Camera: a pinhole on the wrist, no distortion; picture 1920 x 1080 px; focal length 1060.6 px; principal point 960.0 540.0 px. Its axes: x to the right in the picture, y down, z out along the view. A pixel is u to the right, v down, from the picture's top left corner.
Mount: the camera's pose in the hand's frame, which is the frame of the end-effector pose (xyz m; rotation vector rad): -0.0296 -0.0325 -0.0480 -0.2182 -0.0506 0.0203
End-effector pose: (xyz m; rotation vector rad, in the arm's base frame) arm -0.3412 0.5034 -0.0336 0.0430 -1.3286 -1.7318
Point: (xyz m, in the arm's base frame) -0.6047 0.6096 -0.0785
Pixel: outside the picture
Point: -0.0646 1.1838 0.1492
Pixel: 106 996
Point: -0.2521 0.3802 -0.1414
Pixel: behind the camera
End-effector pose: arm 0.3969 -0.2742 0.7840 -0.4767 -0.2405 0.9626
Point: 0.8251 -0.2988 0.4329
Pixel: behind the camera
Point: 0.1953 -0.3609 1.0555
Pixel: 522 331
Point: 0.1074 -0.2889 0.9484
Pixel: 561 817
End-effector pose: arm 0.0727 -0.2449 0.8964 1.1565 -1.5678 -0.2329
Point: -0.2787 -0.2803 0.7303
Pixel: 806 543
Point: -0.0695 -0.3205 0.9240
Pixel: 1506 786
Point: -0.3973 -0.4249 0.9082
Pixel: 1271 712
